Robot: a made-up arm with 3 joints. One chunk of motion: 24 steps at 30 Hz.
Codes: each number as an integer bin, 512 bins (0 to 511) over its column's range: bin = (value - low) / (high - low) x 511, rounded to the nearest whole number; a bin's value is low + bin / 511 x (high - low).
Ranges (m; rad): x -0.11..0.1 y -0.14..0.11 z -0.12..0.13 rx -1..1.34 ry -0.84..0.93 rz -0.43..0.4
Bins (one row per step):
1: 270 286 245 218 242 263
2: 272 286 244 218 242 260
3: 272 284 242 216 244 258
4: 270 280 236 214 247 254
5: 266 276 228 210 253 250
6: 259 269 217 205 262 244
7: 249 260 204 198 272 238
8: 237 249 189 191 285 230
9: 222 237 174 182 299 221
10: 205 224 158 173 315 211
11: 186 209 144 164 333 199
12: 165 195 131 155 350 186
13: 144 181 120 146 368 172
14: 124 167 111 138 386 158
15: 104 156 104 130 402 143
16: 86 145 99 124 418 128
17: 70 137 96 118 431 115
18: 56 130 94 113 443 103
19: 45 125 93 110 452 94
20: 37 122 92 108 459 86
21: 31 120 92 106 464 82
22: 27 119 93 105 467 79
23: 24 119 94 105 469 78
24: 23 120 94 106 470 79
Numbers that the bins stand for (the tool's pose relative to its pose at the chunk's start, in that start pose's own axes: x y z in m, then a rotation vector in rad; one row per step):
1: 0.0010 -0.0001 -0.0001 -0.0017 -0.0018 -0.0028
2: 0.0018 -0.0001 -0.0006 -0.0017 -0.0018 -0.0077
3: 0.0018 -0.0011 -0.0016 -0.0109 0.0052 -0.0109
4: 0.0010 -0.0030 -0.0045 -0.0200 0.0156 -0.0174
5: -0.0007 -0.0050 -0.0085 -0.0384 0.0363 -0.0239
6: -0.0036 -0.0084 -0.0138 -0.0613 0.0675 -0.0337
7: -0.0077 -0.0128 -0.0202 -0.0933 0.1022 -0.0434
8: -0.0126 -0.0182 -0.0275 -0.1254 0.1472 -0.0564
9: -0.0188 -0.0241 -0.0349 -0.1666 0.1957 -0.0710
10: -0.0258 -0.0304 -0.0427 -0.2078 0.2511 -0.0873
11: -0.0336 -0.0377 -0.0495 -0.2490 0.3134 -0.1068
12: -0.0422 -0.0446 -0.0559 -0.2902 0.3723 -0.1279
13: -0.0508 -0.0514 -0.0613 -0.3314 0.4347 -0.1506
14: -0.0590 -0.0583 -0.0657 -0.3681 0.4970 -0.1734
15: -0.0673 -0.0637 -0.0691 -0.4047 0.5524 -0.1977
16: -0.0747 -0.0691 -0.0716 -0.4322 0.6079 -0.2221
17: -0.0812 -0.0730 -0.0730 -0.4596 0.6529 -0.2432
18: -0.0870 -0.0764 -0.0740 -0.4825 0.6945 -0.2627
19: -0.0915 -0.0788 -0.0745 -0.4963 0.7256 -0.2773
20: -0.0948 -0.0803 -0.0750 -0.5054 0.7499 -0.2903
21: -0.0973 -0.0813 -0.0750 -0.5146 0.7672 -0.2968
22: -0.0989 -0.0818 -0.0745 -0.5192 0.7776 -0.3017
23: -0.1001 -0.0818 -0.0740 -0.5192 0.7845 -0.3033
24: -0.1005 -0.0813 -0.0740 -0.5146 0.7880 -0.3017

